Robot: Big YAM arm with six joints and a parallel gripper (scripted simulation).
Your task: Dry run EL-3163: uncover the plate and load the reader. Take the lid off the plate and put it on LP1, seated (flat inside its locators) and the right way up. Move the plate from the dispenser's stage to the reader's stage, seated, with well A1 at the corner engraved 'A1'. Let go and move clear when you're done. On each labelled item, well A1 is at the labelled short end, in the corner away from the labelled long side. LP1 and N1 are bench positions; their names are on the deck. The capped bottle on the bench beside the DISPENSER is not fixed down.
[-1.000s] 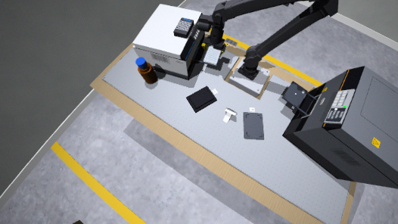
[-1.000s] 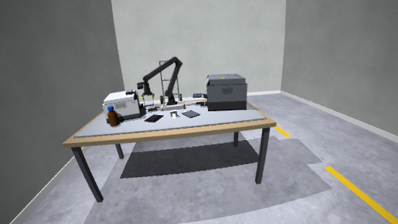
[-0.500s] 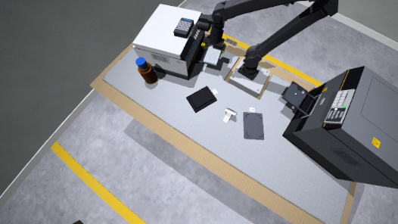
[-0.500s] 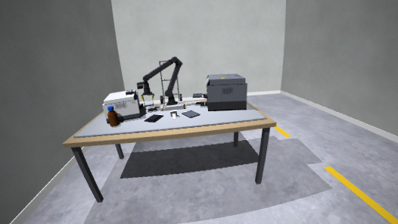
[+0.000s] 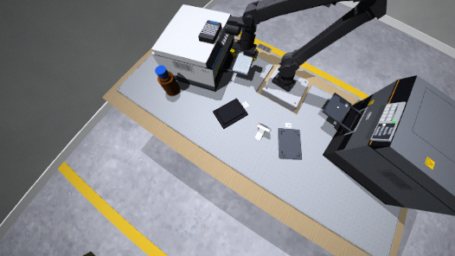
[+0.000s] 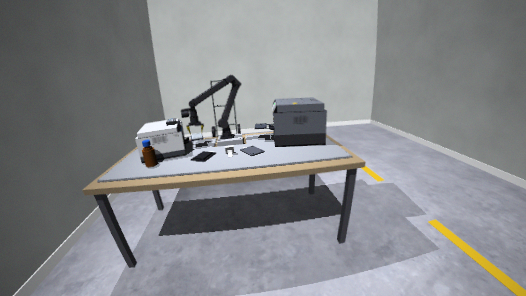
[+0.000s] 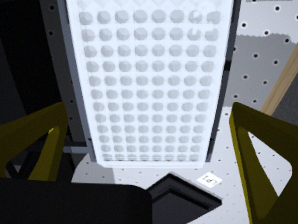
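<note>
Now: hand 3 cm above the white well plate. Round my hand: black bench pad: 26 cm ahead, 12 cm to the left, 11 cm below; then brown capped bottle: 36 cm ahead, 25 cm to the right; then glossy lid: 26 cm ahead, 11 cm to the left, 10 cm below.
</note>
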